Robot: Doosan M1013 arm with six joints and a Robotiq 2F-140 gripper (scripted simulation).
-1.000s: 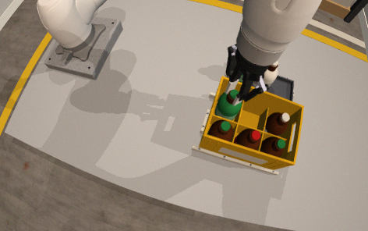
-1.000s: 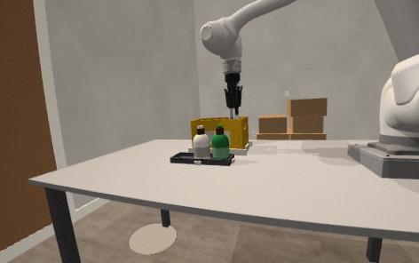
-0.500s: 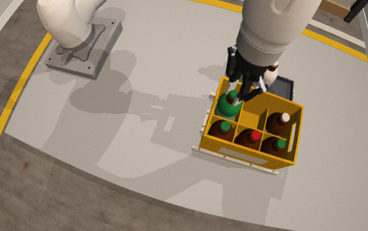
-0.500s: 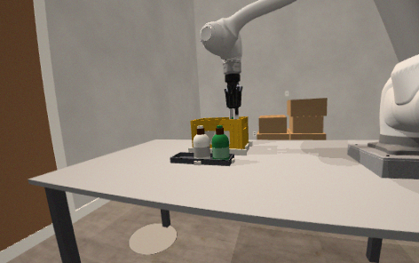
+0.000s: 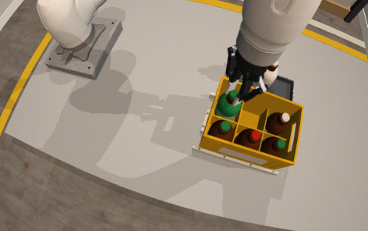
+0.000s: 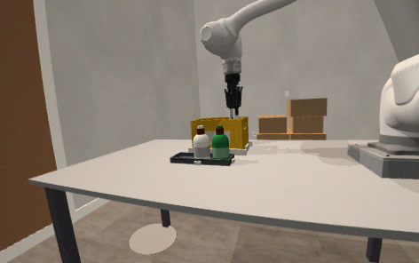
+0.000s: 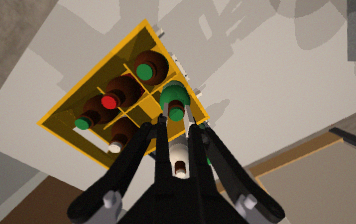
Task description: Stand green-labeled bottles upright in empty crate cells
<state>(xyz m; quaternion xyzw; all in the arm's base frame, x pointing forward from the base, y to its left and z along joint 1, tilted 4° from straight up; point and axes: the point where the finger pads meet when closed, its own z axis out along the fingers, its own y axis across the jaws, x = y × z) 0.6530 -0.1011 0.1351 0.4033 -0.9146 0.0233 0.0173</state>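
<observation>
Right now the yellow crate is 11 cm below my hand, 9 cm ahead of it and 4 cm to the right of it. From my hand the other things lie so: red-capped bottle 11 cm below, 9 cm to the right, 9 cm ahead; then brown bottle 17 cm ahead, 11 cm below; then white-labeled bottle 18 cm to the left, 11 cm below, 11 cm ahead.
</observation>
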